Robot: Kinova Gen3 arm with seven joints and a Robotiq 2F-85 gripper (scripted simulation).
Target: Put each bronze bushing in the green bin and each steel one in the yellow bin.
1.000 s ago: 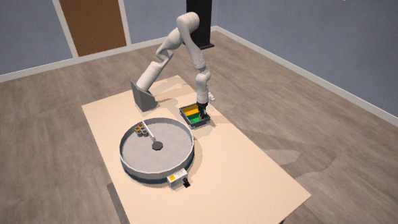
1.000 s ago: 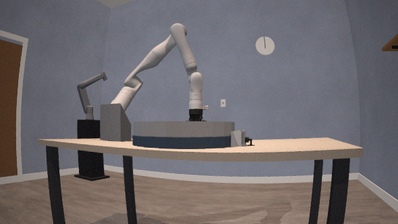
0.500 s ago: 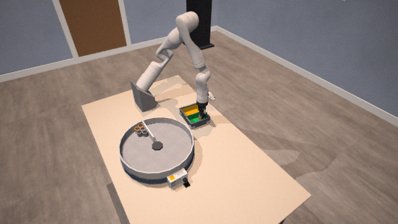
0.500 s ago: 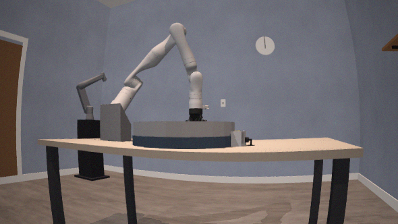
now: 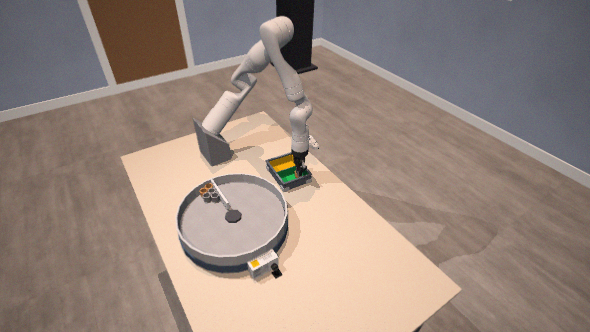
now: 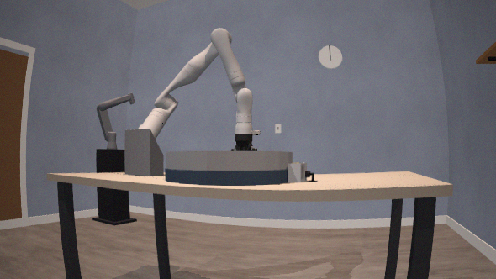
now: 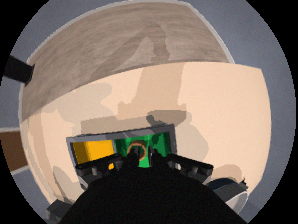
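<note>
Now: hand 50 mm past the bin, 30 mm to the left of it and 20 mm above it. Round my hand: grey turntable: 100 mm ahead, 370 mm to the right, 10 mm above.
</note>
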